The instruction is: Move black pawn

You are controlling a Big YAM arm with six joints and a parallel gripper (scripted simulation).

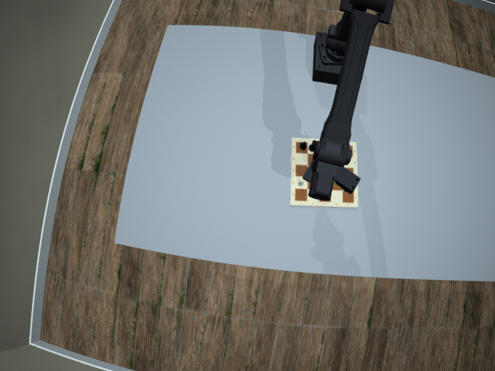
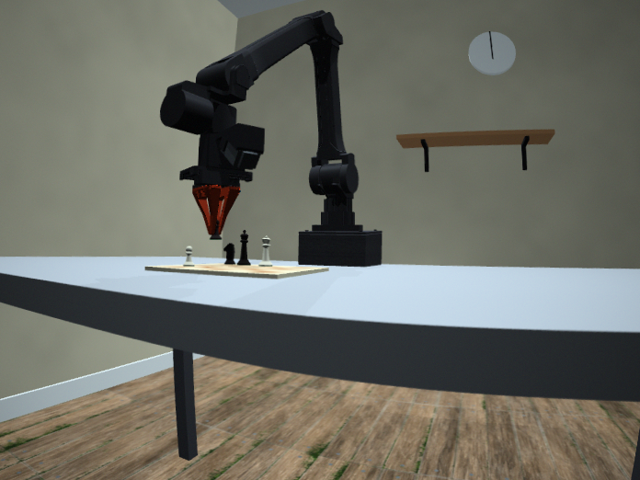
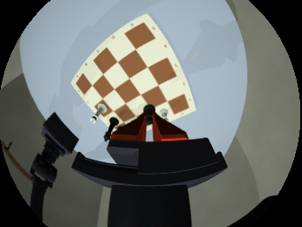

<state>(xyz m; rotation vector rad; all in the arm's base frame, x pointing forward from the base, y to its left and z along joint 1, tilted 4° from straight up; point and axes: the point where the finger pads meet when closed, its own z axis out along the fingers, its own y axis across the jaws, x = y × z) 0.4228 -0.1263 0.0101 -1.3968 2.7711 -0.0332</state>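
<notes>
Right now the chessboard is 60 mm below my hand, 40 mm to the left of it and 30 mm behind it. The rest, counted from my hand: white pawn 40 mm to the right, 40 mm below, 10 mm ahead; tall white piece 100 mm behind, 50 mm to the left, 30 mm below; black pawn right at my hand.
</notes>
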